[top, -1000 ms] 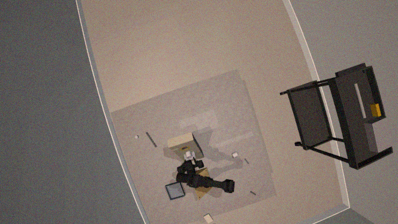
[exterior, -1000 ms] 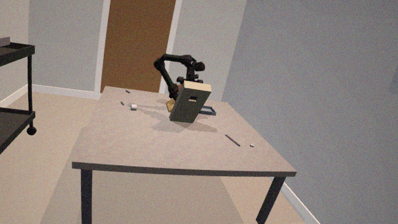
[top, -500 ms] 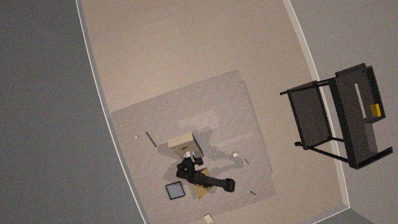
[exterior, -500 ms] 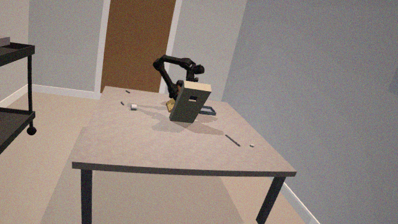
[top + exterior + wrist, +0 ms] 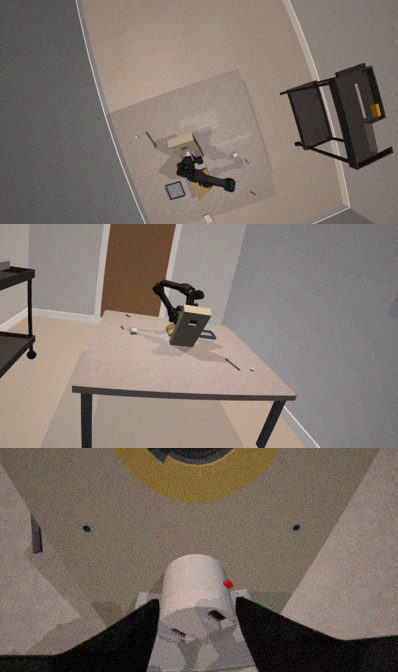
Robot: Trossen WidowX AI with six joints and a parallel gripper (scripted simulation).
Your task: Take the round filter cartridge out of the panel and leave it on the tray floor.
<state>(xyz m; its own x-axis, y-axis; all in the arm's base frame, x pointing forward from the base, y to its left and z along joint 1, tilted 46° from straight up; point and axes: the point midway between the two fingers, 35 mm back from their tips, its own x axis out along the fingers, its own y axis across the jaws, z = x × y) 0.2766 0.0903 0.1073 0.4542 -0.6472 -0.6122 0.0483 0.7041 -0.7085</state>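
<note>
My gripper tip is now 340 mm past the dark-rimmed square tray, 300 mm to the right of it and 210 mm above it. Also, from my gripper tip: tiny white piece: 280 mm ahead, 450 mm to the left, 210 mm below; filter cartridge: right at my gripper tip.
</note>
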